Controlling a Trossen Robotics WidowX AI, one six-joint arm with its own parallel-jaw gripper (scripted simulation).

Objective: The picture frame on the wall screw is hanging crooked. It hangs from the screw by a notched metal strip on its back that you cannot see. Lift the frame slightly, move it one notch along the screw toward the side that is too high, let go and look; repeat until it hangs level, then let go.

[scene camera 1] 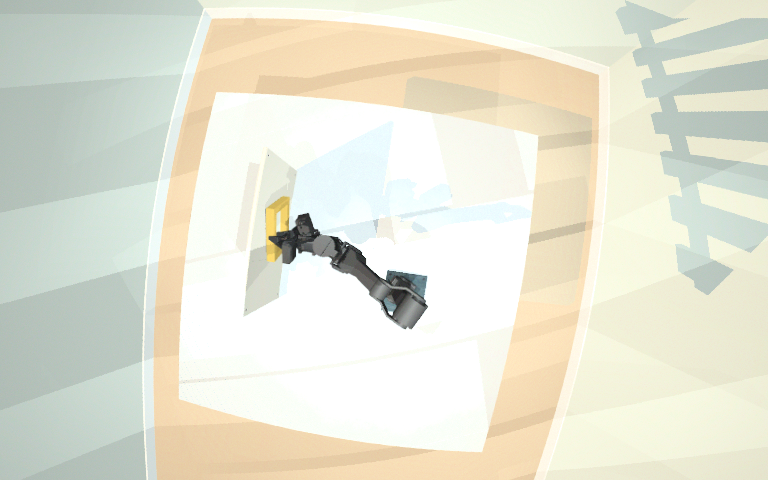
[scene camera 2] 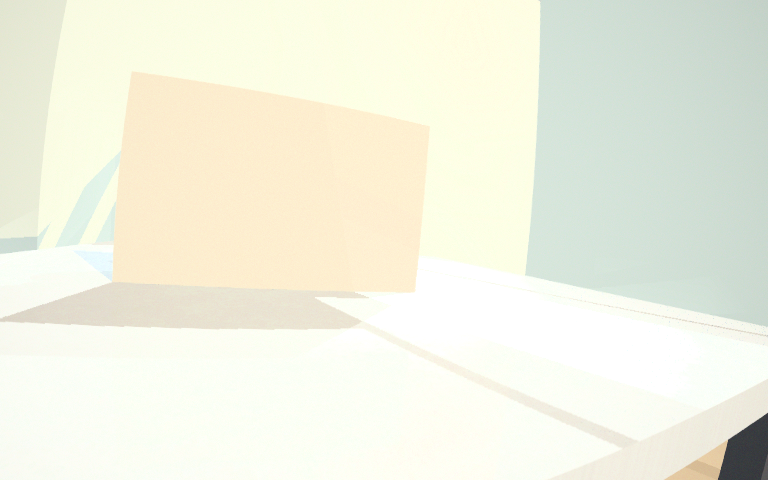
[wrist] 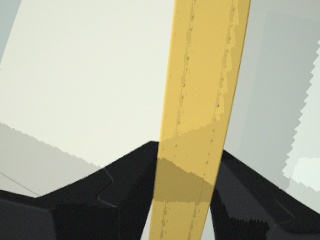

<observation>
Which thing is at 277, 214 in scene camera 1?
A picture frame.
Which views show my gripper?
Scene camera 1 and the wrist view only.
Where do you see a picture frame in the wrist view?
At 236, 82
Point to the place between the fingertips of my gripper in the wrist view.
185, 156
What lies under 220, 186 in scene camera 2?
A wall panel.
</observation>
